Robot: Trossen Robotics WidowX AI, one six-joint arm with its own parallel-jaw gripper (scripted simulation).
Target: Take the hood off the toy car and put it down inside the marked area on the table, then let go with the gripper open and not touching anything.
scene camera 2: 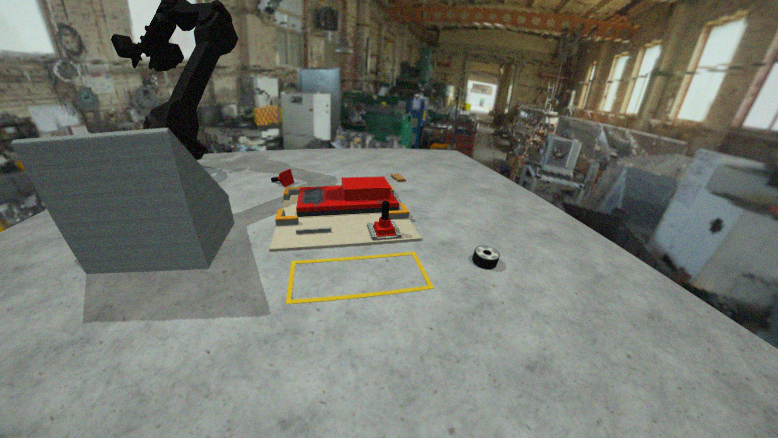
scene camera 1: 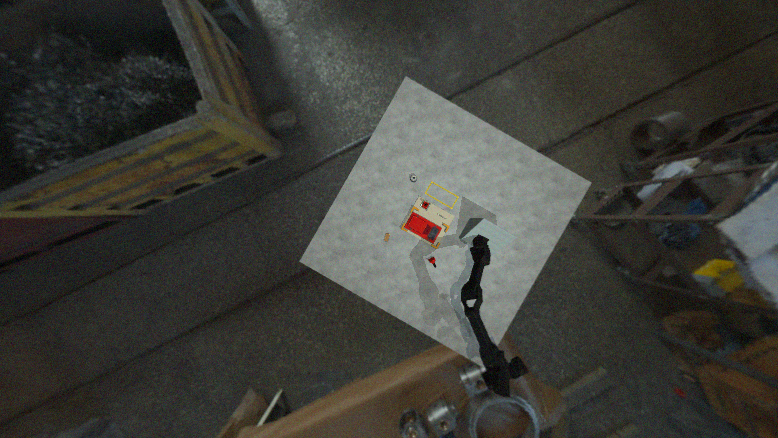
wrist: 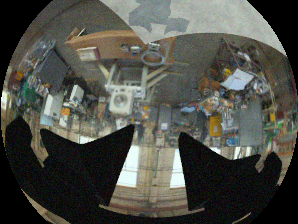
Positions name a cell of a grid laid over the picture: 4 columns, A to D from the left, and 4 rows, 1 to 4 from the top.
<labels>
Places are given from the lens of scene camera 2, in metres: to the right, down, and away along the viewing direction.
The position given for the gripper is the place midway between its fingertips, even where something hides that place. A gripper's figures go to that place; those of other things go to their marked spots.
gripper (scene camera 2: A1): -0.79, -0.48, 0.61
hood (scene camera 2: B2): -0.02, -0.06, 0.51
</labels>
